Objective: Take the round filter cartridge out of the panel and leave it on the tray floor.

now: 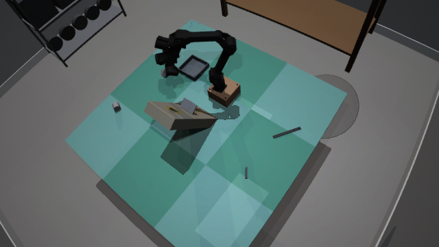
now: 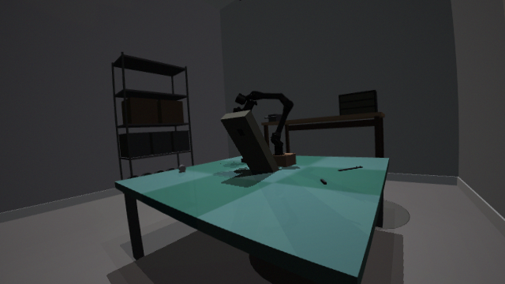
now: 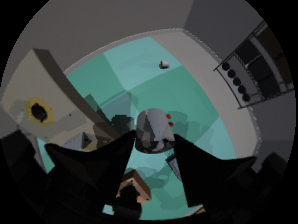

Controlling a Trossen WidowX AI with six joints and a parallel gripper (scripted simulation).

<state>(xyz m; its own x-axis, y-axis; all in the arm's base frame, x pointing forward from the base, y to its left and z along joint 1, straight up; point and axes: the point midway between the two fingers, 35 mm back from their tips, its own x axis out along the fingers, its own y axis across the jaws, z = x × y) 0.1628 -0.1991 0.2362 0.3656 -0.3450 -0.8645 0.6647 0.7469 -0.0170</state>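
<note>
The dark square tray lies 27 cm below my gripper tip, 26 cm behind it and 7 cm to the right of it. Also, from my gripper tip: grey round filter cartridge: right at my gripper tip; then short rod: 62 cm to the left, 27 cm below, 17 cm ahead.
</note>
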